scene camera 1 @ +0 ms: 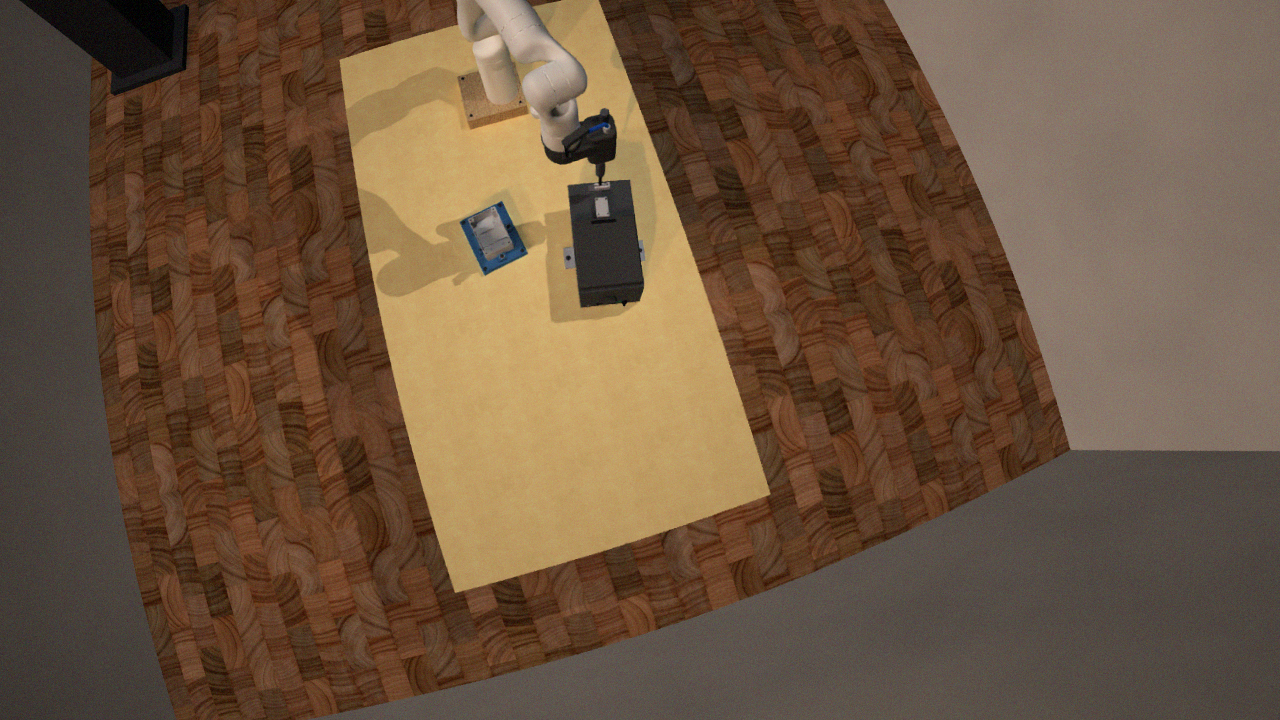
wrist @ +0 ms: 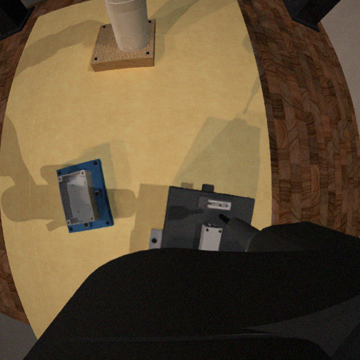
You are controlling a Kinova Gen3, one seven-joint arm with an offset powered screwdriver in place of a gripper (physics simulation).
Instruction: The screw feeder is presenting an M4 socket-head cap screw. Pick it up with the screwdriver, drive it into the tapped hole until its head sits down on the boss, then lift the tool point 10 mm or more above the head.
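Note:
The black screw feeder (scene camera 1: 606, 259) (wrist: 182, 232) stands at the right of the yellow mat. A pale slotted piece (scene camera 1: 601, 186) (wrist: 219, 205) sits at its robot-side end; a screw there is too small to make out. My screwdriver tip (scene camera 1: 600, 181) (wrist: 222, 217) is over that end of the feeder, and its shadow falls apart from the tip in the wrist view. No screw shows on the tip, so I see it as open. A light grey open-topped housing (scene camera 1: 491, 234) (wrist: 79, 198) sits on a blue plate (scene camera 1: 491, 266) (wrist: 105, 212). I cannot make out which hole is tapped.
The robot's base stands on a tan block (scene camera 1: 483, 114) (wrist: 104, 42) at the back of the yellow mat (scene camera 1: 572, 429) (wrist: 165, 120). A pale block (scene camera 1: 601, 207) (wrist: 211, 237) rises from the feeder's top. A metal side tab (scene camera 1: 569, 257) (wrist: 155, 238) sticks out towards the housing.

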